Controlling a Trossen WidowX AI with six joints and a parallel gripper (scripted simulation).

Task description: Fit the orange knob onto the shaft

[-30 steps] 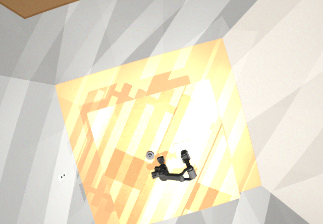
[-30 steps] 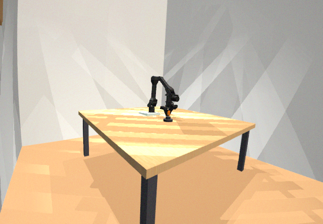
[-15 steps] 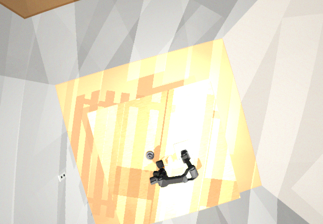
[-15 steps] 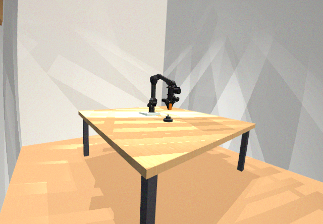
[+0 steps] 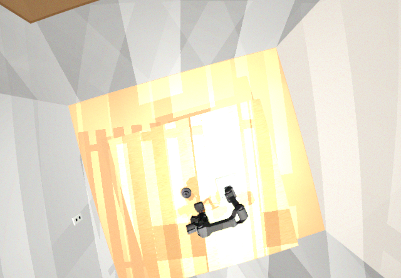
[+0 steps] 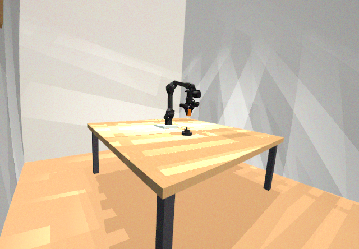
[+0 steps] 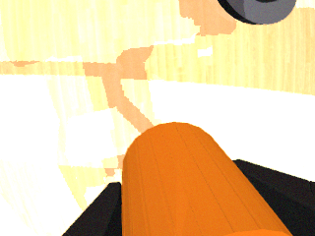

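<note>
Right now my gripper tip is 80 mm short of the pedestal, 120 mm to the left of it and 110 mm above it. From my gripper tip the other things lie so: orange knob: 20 mm above.
</note>
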